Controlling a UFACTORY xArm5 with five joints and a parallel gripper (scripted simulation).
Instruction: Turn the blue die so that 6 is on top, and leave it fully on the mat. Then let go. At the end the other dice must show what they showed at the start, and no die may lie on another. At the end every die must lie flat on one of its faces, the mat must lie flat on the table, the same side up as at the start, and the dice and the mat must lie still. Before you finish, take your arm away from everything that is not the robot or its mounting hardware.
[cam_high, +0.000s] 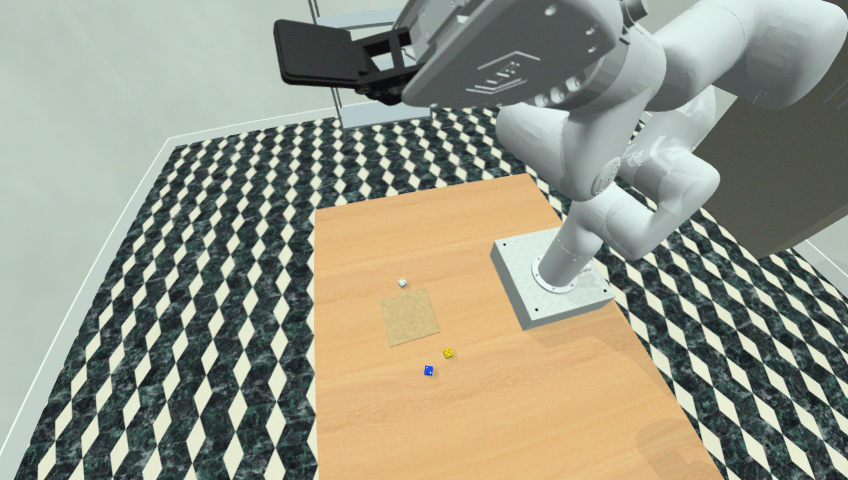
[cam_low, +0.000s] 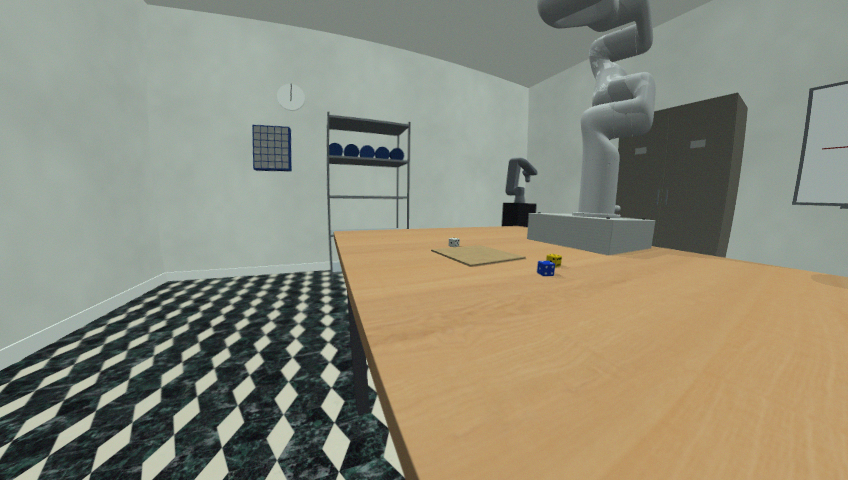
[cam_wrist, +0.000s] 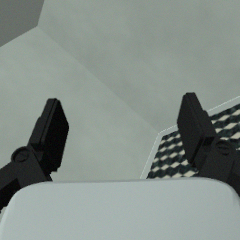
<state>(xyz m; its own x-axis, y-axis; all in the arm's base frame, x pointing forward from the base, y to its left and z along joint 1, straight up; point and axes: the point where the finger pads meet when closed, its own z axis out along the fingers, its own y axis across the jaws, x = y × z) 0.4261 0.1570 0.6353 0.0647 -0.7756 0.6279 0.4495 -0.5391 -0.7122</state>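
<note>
The white die is 1 cm behind my hand, 25 cm to the right of it and 71 cm below it. The rest, counted from my hand: tan mat: 1 cm behind, 15 cm to the right, 72 cm below; yellow die: 10 cm behind, 2 cm to the right, 71 cm below; blue die: 4 cm behind, 1 cm to the left, 71 cm below.
</note>
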